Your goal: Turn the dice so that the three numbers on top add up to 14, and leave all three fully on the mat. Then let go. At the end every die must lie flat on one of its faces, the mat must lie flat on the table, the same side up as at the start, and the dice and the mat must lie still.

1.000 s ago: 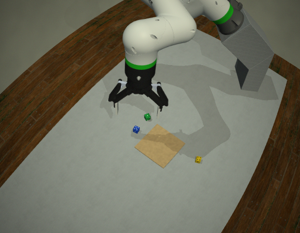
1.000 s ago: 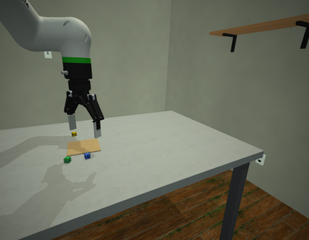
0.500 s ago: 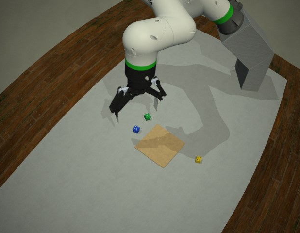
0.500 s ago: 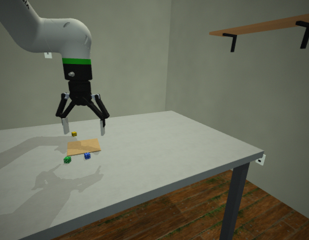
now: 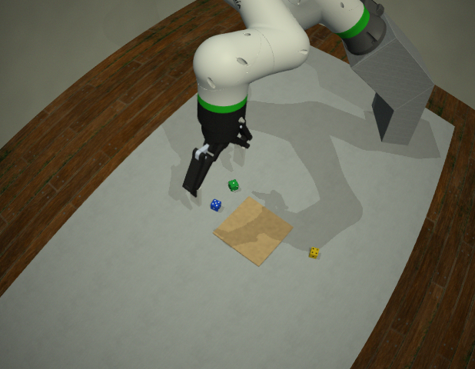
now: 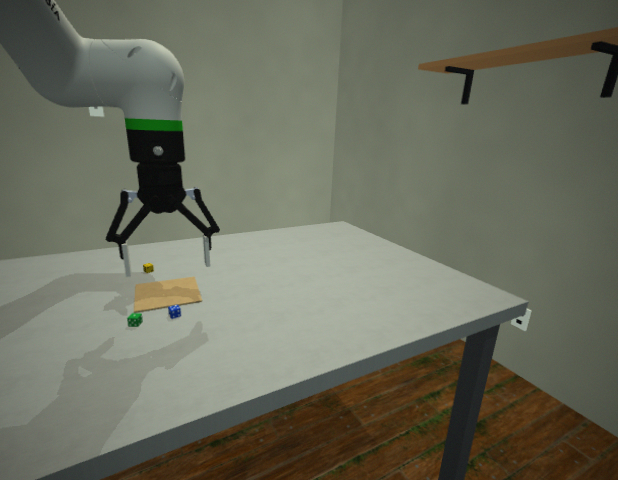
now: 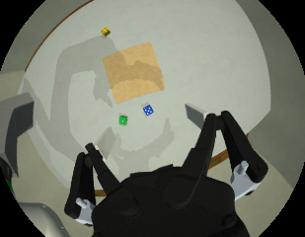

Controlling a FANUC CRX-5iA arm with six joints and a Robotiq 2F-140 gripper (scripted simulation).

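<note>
Right now the blue die is 110 mm below my hand. Round my hand: yellow die (260 mm to the left, 110 mm below, 40 mm ahead); green die (110 mm below, 70 mm behind, 20 mm to the left); tan mat (110 mm to the left, 110 mm below, 30 mm ahead).
</note>
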